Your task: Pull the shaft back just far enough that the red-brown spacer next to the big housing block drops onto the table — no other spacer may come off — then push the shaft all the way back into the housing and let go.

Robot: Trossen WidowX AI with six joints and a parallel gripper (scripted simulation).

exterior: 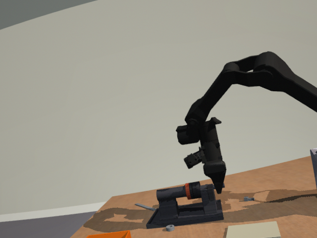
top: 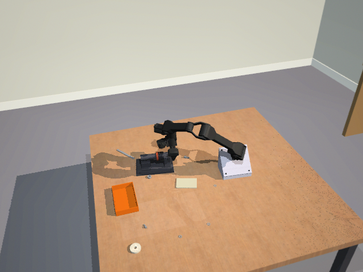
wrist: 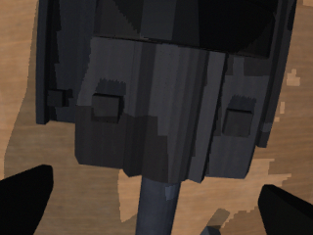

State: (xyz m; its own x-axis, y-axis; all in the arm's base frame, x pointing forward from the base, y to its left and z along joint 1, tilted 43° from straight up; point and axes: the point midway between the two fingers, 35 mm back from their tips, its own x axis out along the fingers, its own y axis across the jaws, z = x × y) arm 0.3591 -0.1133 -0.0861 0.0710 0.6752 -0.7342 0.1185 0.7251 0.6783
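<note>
My gripper tip is now 6 cm short of the grey-blue shaft, 1 cm to the left of it and 1 cm below it. From my gripper tip the other things lie so: small bolt 10 cm behind, 4 cm to the right, 6 cm below; then red-brown spacer 9 cm ahead, 1 cm to the right, 1 cm above; then dark spacer 7 cm ahead, 1 cm to the right, 1 cm above.
</note>
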